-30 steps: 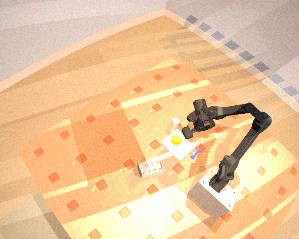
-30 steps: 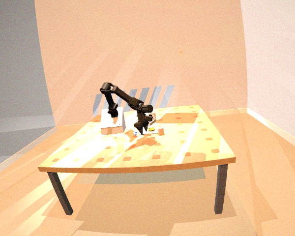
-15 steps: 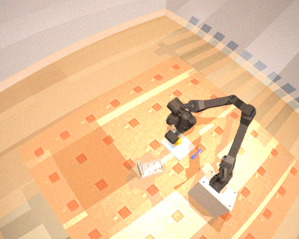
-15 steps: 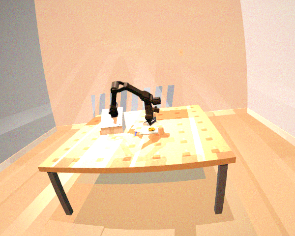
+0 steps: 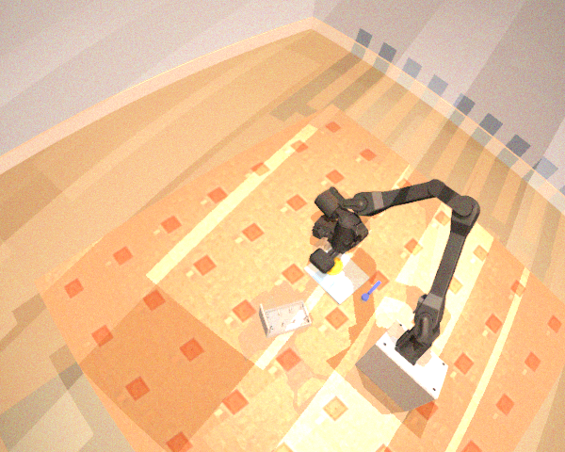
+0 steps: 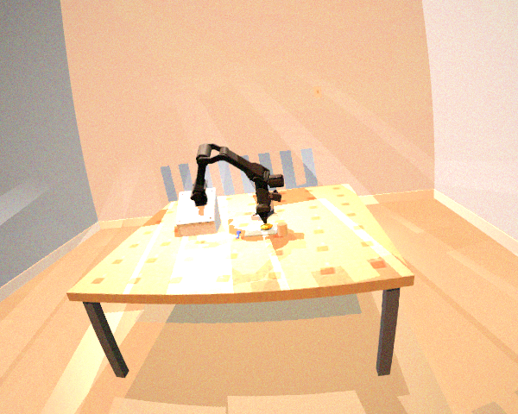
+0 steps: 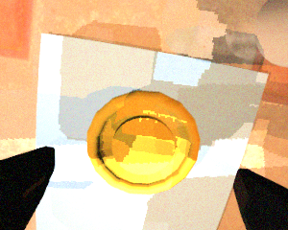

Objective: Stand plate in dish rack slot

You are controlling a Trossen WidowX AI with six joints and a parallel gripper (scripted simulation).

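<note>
My gripper tip is now 30 mm above the yellow plate. Round my gripper tip: dish rack (10 mm behind, 220 mm to the left, 20 mm below).
</note>
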